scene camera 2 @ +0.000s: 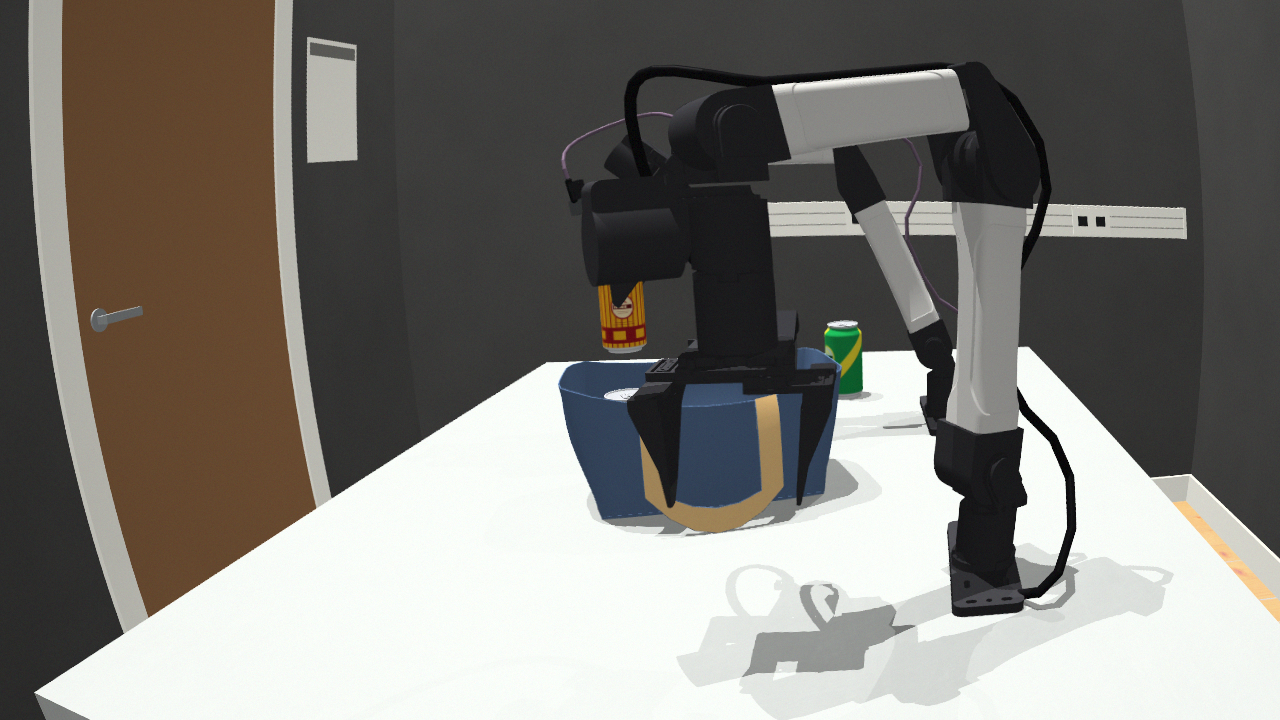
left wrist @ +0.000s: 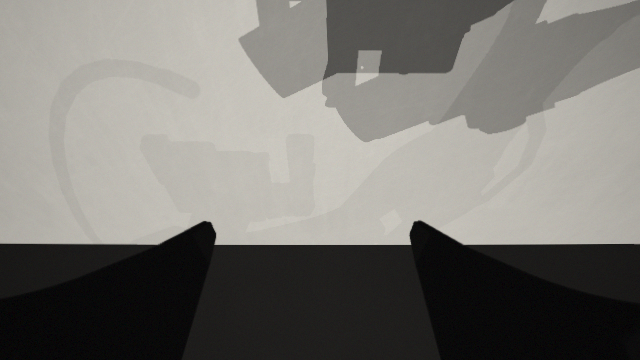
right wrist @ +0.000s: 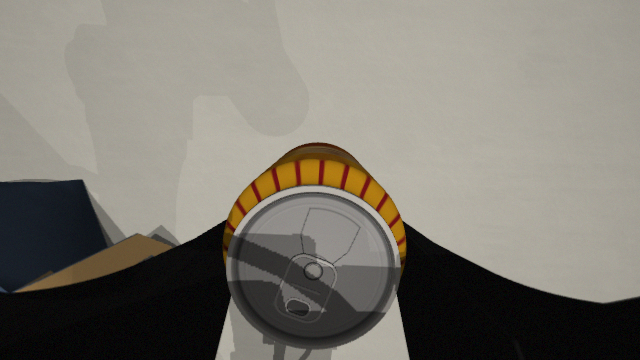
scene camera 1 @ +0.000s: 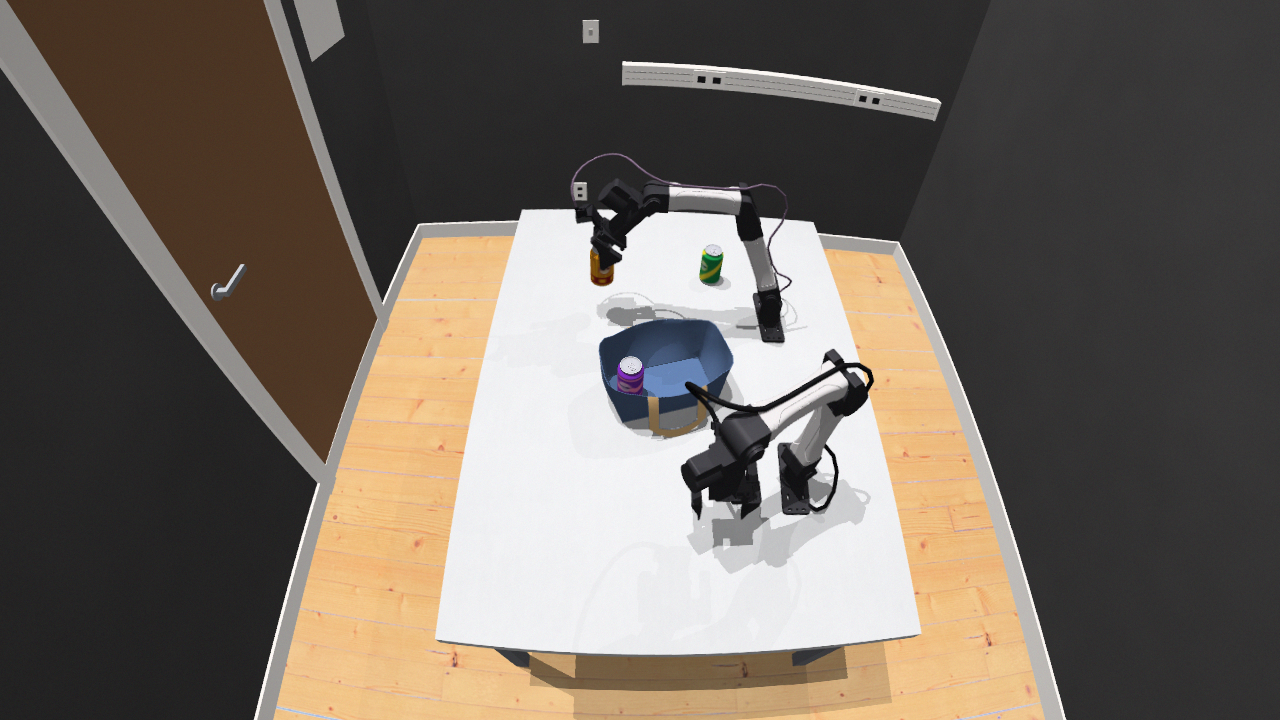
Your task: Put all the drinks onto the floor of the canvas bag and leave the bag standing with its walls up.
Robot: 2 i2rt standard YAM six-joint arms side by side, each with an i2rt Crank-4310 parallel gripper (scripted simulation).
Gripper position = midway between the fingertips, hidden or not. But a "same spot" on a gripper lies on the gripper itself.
Labels:
my left gripper: scene camera 2; left wrist 312, 226; scene camera 1; not seen in the right wrist view (out of frame)
same spot on my left gripper: (scene camera 1: 753, 485) = (scene camera 2: 814, 372)
same spot on blue canvas bag: (right wrist: 57, 240) = (scene camera 1: 621, 348)

